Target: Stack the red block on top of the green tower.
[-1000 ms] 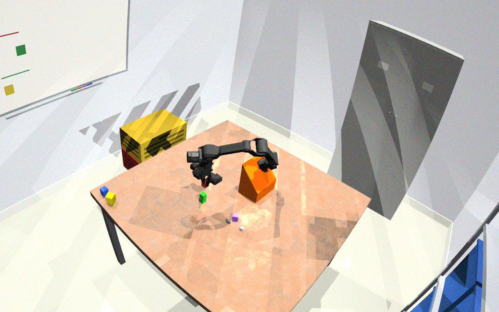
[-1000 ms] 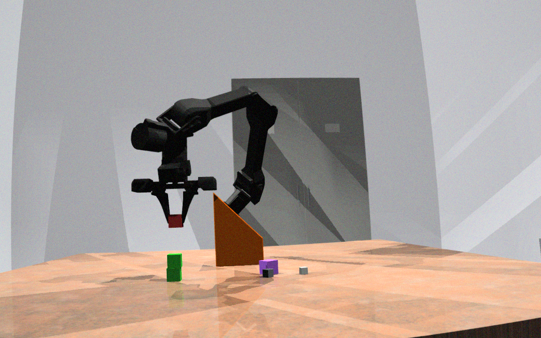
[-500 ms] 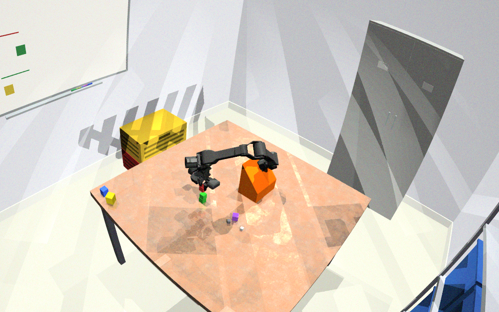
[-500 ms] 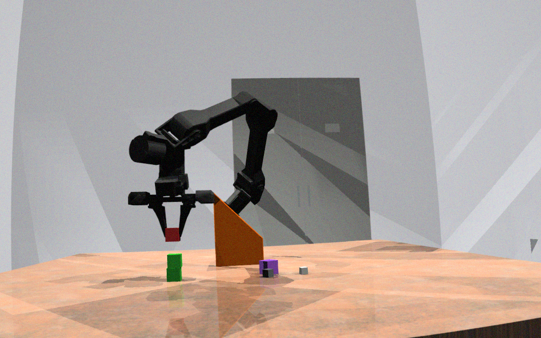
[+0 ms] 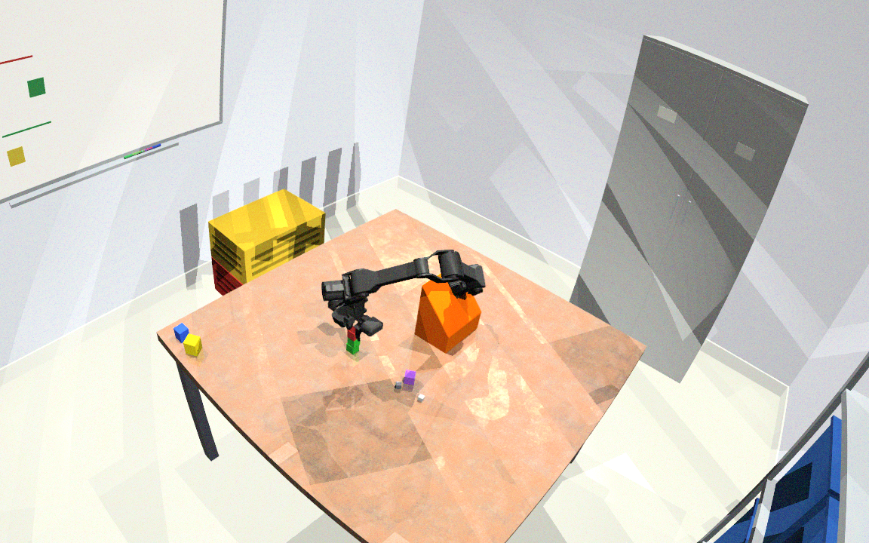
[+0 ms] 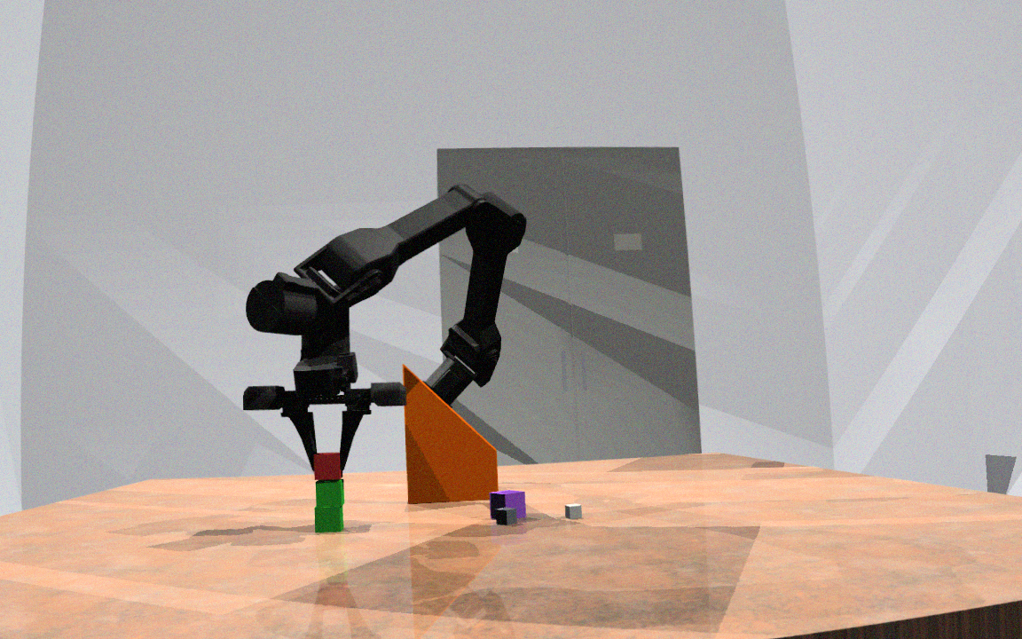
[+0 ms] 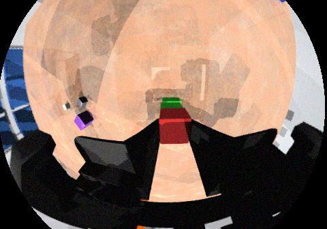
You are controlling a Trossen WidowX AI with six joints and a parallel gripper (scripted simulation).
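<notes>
My gripper tip is now 10 mm below the red block. From my gripper tip the other things lie so: purple block: 210 mm to the left, 50 mm below, 30 mm behind; small white block: 290 mm to the left, 60 mm below, 10 mm ahead; small dark grey block: 210 mm to the left, 60 mm below, 20 mm ahead.
</notes>
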